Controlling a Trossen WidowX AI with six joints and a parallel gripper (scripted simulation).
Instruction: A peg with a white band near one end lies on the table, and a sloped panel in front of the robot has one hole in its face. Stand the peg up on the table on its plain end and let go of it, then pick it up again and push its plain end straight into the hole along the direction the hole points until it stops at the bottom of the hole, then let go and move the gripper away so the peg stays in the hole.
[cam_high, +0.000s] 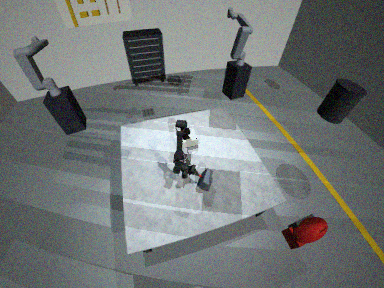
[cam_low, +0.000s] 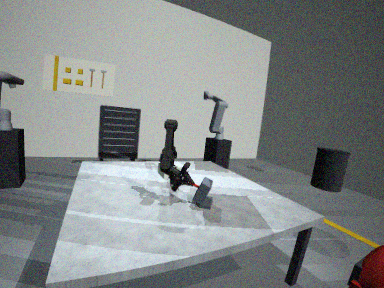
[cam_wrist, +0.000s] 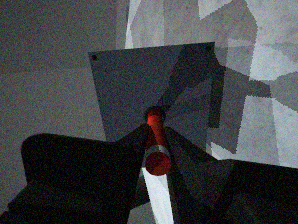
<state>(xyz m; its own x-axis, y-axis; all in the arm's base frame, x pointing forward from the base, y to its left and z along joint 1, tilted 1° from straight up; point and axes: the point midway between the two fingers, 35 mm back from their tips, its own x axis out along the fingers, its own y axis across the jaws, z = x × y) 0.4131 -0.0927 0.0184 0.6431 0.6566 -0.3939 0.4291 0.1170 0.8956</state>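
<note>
My gripper tip is 4 cm to the right of the sloped panel, 4 cm short of it and 2 cm above it. The rest, counted from my gripper tip: red peg 1 cm to the right, 1 cm behind, 1 cm above.
</note>
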